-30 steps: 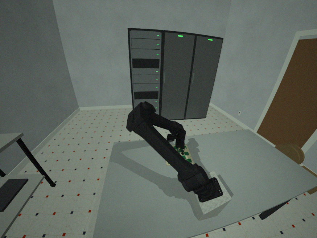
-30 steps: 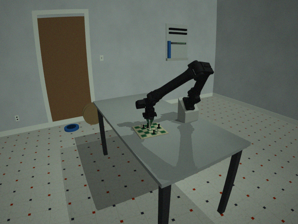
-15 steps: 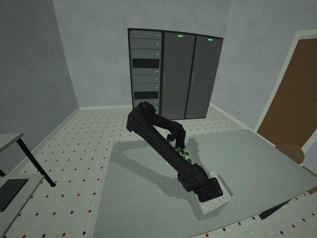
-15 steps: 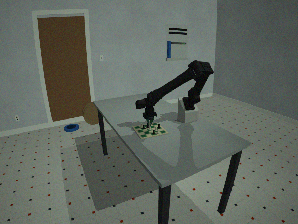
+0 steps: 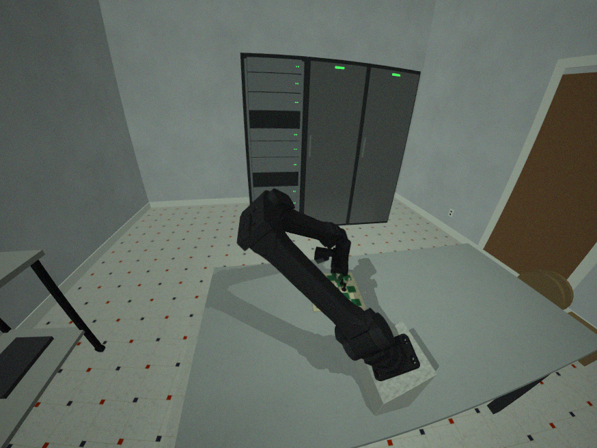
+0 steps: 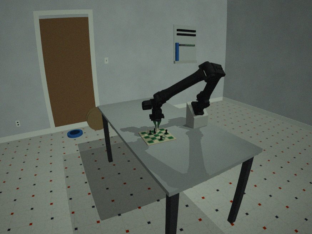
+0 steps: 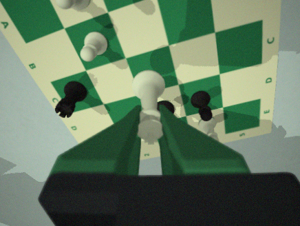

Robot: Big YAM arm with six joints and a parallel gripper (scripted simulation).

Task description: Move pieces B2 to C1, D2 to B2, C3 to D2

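My gripper is now 7 cm above the chessboard. Round my hand: tall white piece: 1 cm to the left, 1 cm below.
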